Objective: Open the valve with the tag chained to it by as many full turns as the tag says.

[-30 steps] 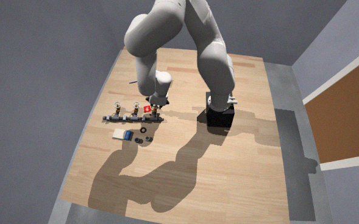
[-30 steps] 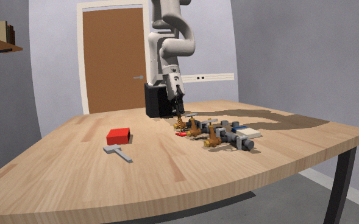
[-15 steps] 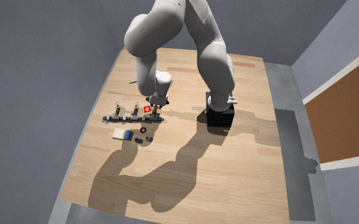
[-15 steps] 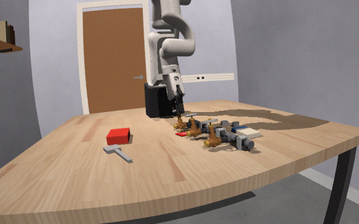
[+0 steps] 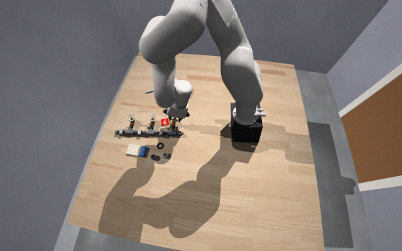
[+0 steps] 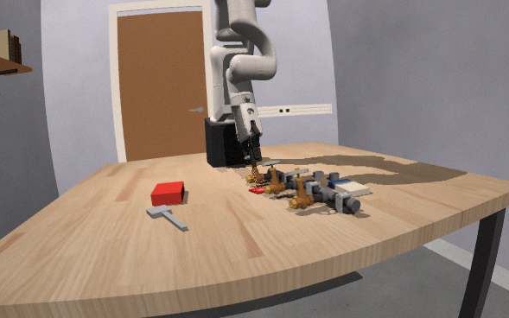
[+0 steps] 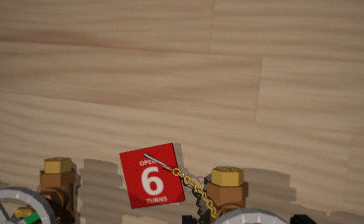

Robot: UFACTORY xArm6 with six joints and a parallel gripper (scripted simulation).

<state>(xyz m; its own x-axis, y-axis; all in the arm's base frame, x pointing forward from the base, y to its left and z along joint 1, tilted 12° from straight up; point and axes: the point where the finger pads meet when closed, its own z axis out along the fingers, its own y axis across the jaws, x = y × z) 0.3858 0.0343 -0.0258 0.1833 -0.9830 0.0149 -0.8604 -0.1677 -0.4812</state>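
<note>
My gripper is now 80 mm short of the red tag, 10 mm to the left of it and 80 mm above it. Round my hand: grey hammer-like tool: 210 mm ahead, 240 mm to the right, 80 mm below; grey box: 190 mm ahead, 210 mm to the left, 70 mm below; red box: 50 mm ahead, 250 mm to the right, 70 mm below.
</note>
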